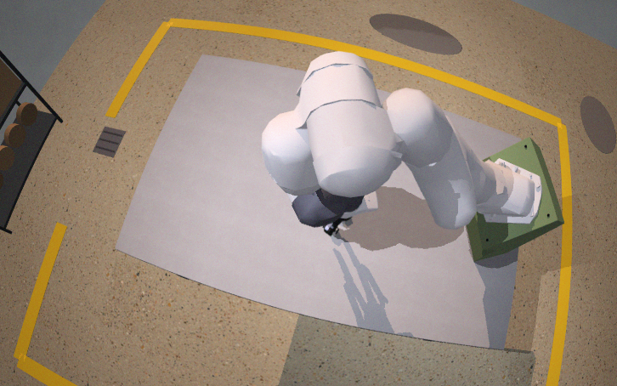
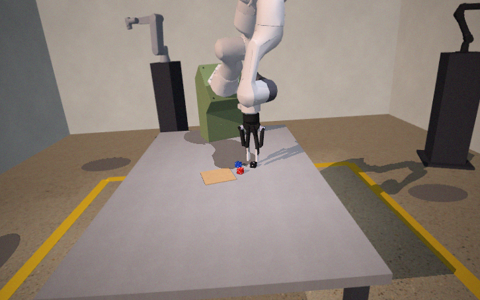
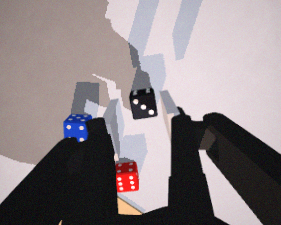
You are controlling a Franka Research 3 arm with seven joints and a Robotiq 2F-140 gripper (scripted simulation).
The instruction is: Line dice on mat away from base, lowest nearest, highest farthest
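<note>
My gripper is now 50 mm above the black die. Also, from my hand: red die (80 mm ahead, 40 mm to the right, 50 mm below); then tan mat (140 mm ahead, 130 mm to the right, 60 mm below); then blue die (10 mm ahead, 70 mm to the right, 50 mm below).
</note>
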